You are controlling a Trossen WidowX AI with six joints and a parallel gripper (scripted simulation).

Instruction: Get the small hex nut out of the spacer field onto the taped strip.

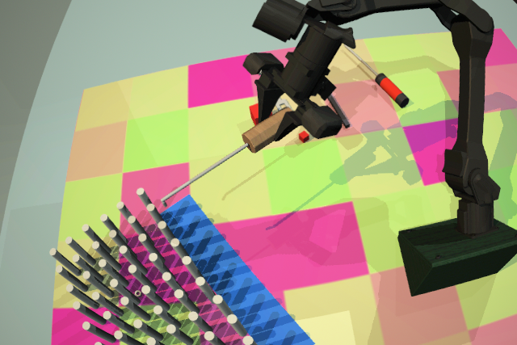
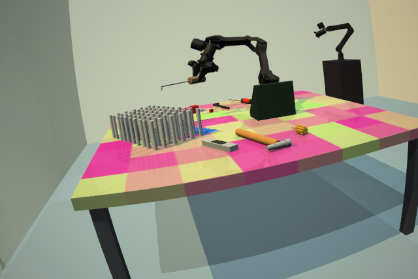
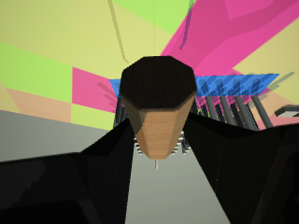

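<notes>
Now: gripper tip 130 mm short of the blue taped strip, 160 mm to the right of it and 190 mm above it. The rest, counted from my gripper tip: red block (10 mm behind, 190 mm to the right, 170 mm below); then grey forked tool (50 mm behind, 290 mm to the right, 190 mm below); then wooden-handled awl (90 mm ahead, 40 mm to the left).
</notes>
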